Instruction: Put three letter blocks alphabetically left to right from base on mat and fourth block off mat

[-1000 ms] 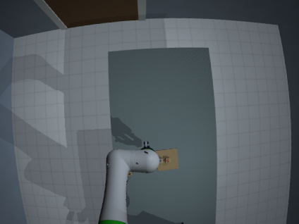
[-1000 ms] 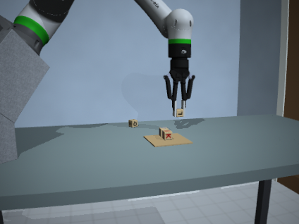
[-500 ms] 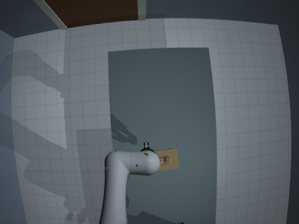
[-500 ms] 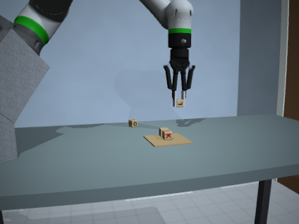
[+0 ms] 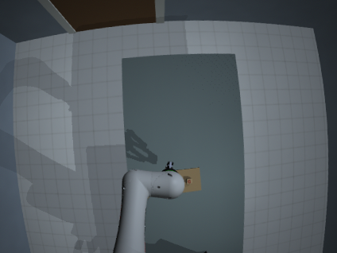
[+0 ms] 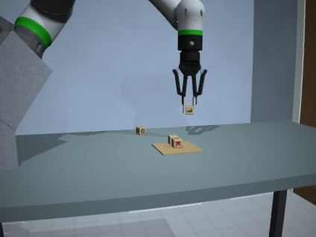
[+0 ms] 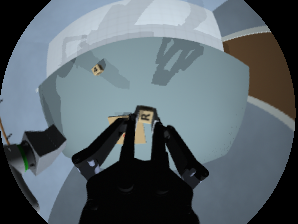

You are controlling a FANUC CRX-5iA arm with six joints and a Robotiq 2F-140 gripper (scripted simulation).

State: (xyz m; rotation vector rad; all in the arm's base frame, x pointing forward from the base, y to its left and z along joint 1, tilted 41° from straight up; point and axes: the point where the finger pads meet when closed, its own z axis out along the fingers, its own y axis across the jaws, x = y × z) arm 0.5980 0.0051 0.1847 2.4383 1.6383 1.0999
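The tan mat lies 130 mm below my hand, 120 mm to the right of it and 90 mm behind it.
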